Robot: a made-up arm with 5 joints. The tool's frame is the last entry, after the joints.
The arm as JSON. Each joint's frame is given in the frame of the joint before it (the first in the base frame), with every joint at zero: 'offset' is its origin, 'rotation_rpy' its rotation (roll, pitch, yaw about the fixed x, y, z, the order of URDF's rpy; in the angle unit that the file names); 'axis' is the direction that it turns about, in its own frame. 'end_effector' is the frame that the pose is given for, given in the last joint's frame.
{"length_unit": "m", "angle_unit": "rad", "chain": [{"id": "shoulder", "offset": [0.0, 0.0, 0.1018], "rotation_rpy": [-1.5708, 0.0, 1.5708], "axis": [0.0, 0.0, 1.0]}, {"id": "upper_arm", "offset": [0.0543, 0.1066, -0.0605], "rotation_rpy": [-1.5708, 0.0, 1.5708], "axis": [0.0, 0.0, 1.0]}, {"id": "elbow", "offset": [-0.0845, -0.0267, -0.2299], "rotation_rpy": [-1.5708, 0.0, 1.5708], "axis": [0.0, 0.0, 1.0]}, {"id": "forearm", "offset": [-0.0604, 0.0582, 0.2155], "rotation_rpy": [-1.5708, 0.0, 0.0], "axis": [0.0, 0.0, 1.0]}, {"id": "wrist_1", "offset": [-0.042, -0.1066, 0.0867], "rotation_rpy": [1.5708, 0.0, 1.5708], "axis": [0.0, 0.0, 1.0]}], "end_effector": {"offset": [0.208, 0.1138, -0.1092], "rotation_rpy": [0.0, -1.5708, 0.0]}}
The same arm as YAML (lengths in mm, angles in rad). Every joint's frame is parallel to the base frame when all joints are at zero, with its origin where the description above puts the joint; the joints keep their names.
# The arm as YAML. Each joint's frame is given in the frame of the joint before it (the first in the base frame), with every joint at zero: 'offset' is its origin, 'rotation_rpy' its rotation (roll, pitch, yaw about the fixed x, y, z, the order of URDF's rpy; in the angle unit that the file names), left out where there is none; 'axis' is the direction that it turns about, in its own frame. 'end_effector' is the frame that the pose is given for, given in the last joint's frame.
length_unit: mm
angle_unit: rad
chain:
  - id: shoulder
    offset: [0.0, 0.0, 101.8]
    axis: "-x"
  - id: upper_arm
    offset: [60.5, 54.3, -106.6]
    axis: "-y"
  - id: elbow
    offset: [-26.7, 229.9, 84.5]
    axis: "+z"
  - id: forearm
    offset: [-60.4, 58.2, 215.5]
    axis: "+y"
  - id: wrist_1
    offset: [-42.0, 86.7, 106.6]
    axis: "+x"
end_effector:
  offset: [-109.2, 113.8, -208.0]
  rotation_rpy: [0.0, 0.0, 0.0]

